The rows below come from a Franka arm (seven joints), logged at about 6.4 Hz.
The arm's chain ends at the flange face. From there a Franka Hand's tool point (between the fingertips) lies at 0.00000 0.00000 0.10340 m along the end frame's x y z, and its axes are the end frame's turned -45 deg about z.
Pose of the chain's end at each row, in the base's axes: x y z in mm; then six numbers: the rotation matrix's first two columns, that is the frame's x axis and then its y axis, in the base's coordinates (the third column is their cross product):
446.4 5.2 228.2 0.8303 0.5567 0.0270 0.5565 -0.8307 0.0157
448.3 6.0 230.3 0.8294 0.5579 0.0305 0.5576 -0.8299 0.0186
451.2 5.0 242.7 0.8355 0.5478 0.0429 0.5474 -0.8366 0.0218
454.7 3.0 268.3 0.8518 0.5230 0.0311 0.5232 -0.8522 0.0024
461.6 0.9 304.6 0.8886 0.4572 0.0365 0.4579 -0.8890 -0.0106
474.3 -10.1 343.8 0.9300 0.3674 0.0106 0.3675 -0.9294 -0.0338
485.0 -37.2 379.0 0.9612 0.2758 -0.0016 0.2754 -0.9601 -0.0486
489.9 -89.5 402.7 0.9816 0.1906 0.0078 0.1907 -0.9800 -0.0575
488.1 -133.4 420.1 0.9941 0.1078 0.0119 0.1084 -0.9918 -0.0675
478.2 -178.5 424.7 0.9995 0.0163 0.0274 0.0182 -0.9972 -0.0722
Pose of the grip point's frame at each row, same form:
449.6 5.4 124.8 0.1936 0.9810 0.0080 0.9806 -0.1937 0.0302
452.0 6.2 127.0 0.1922 0.9813 0.0084 0.9808 -0.1923 0.0347
456.1 5.5 139.4 0.2037 0.9789 0.0149 0.9779 -0.2042 0.0457
457.6 4.5 164.9 0.2324 0.9724 0.0203 0.9723 -0.2328 0.0237
464.5 3.6 201.3 0.3046 0.9519 0.0333 0.9521 -0.3053 0.0183
474.0 -6.4 240.5 0.3977 0.9170 0.0314 0.9175 -0.3974 -0.0164
483.5 -32.4 275.7 0.4849 0.8739 0.0332 0.8744 -0.4839 -0.0355
489.6 -83.5 299.5 0.5593 0.8277 0.0462 0.8289 -0.5582 -0.0351
488.6 -126.3 316.9 0.6263 0.7775 0.0561 0.7796 -0.6251 -0.0393
480.9 -171.0 321.6 0.6939 0.7167 0.0704 0.7196 -0.6936 -0.0317

